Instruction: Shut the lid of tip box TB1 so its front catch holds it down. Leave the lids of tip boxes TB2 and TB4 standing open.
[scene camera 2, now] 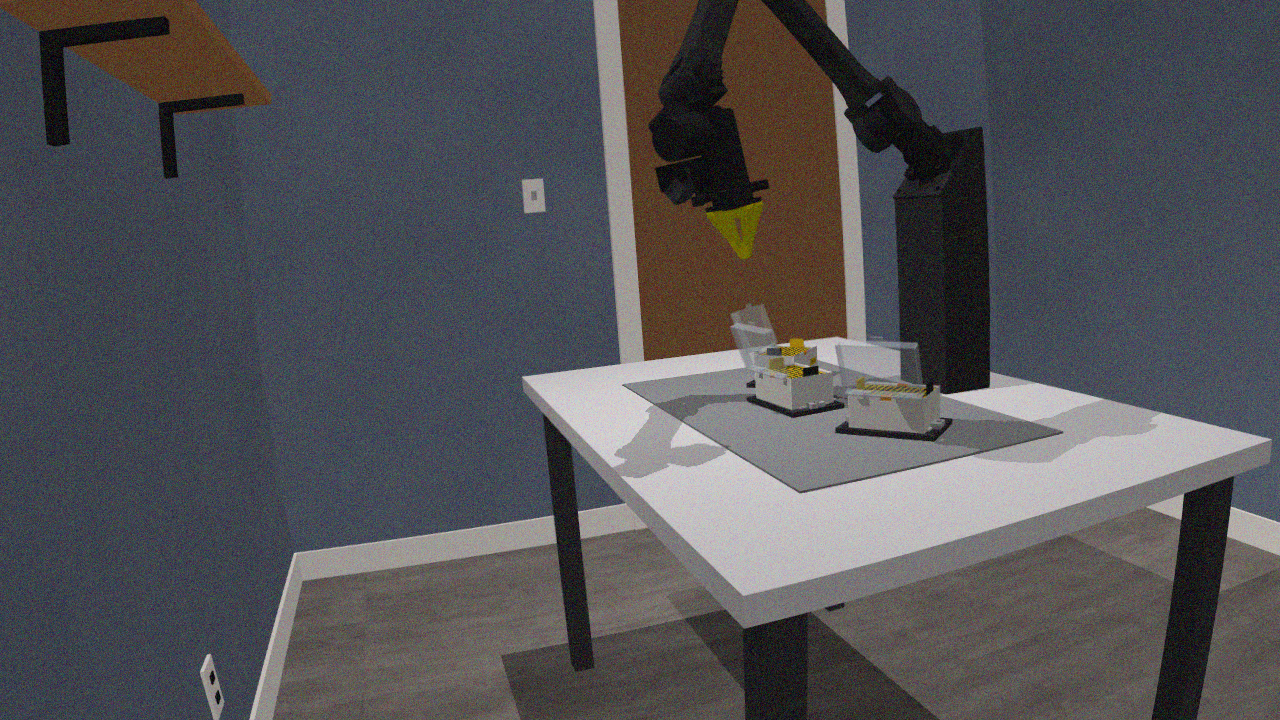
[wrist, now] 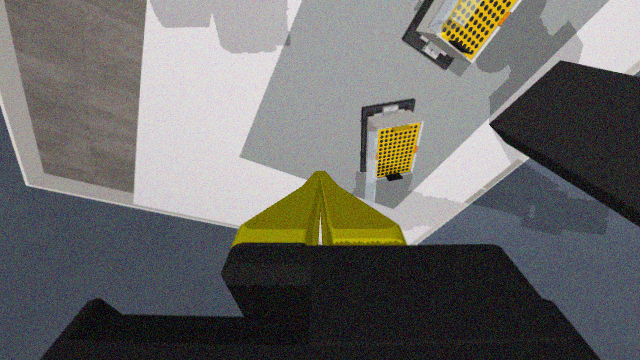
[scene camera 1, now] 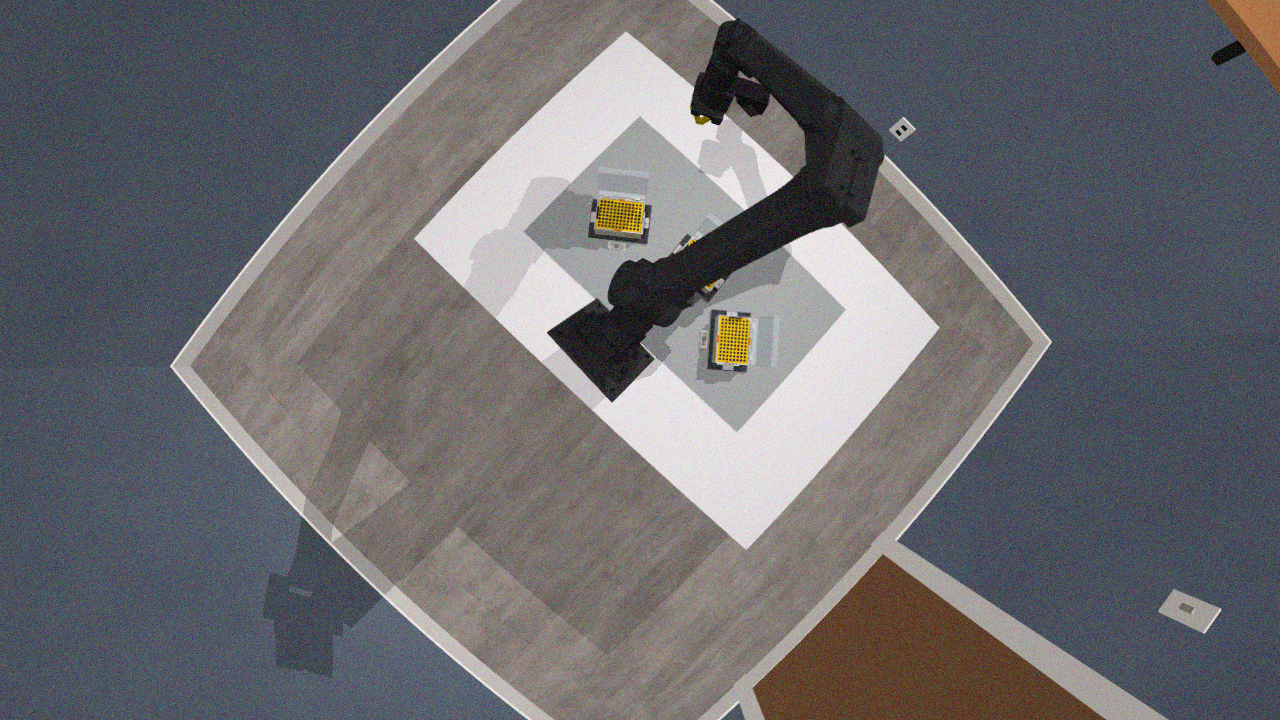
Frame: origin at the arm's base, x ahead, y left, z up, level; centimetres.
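Where they show: gripper, fingertip midpoint: (scene camera 2: 745, 258) (wrist: 320, 179) (scene camera 1: 699, 123); arm's base, origin of the base link: (scene camera 2: 936, 159) (scene camera 1: 603, 348).
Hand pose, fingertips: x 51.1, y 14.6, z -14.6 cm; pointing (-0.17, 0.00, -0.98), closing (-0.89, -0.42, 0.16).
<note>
Things, the pixels of their top centre, and the offset from my fingertips. Level surfaces: height alone.
- middle box, middle of its top: (scene camera 2: 792, 362) (scene camera 1: 702, 262) dx -19.4, dy -19.2, dz -19.8 cm
- third box, middle of its top: (scene camera 2: 785, 343) (scene camera 1: 735, 339) dx -29.7, dy -37.4, dz -19.8 cm
- grey mat, its level: dz -27.2 cm
- white table, its level: dz -27.5 cm
My gripper (scene camera 1: 702, 119) (scene camera 2: 742, 257) (wrist: 320, 179) is shut and empty, high above the table's edge and clear of all the boxes. Three white tip boxes with yellow racks stand on the grey mat; no labels are legible, so I cannot tell which is TB1. One box (scene camera 1: 619, 216) (scene camera 2: 893, 411) (wrist: 397, 150) has its clear lid (scene camera 1: 622, 182) (scene camera 2: 881, 362) standing open. The middle box (scene camera 1: 713, 284) (scene camera 2: 793, 392) (wrist: 475, 30) is partly hidden under my arm in scene camera 1. The third box (scene camera 1: 733, 340) has its lid (scene camera 1: 768, 340) open. The raised lids of these two overlap in scene camera 2.
The grey mat (scene camera 1: 572, 223) (scene camera 2: 805, 470) (wrist: 300, 125) lies on the white table (scene camera 1: 742, 501) (scene camera 2: 716, 537) (wrist: 190, 125). My arm (scene camera 1: 742, 237) reaches over the middle box from its dark base (scene camera 1: 599, 353) (scene camera 2: 944, 277). A wall shelf (scene camera 2: 161, 53) is at the upper left in scene camera 2.
</note>
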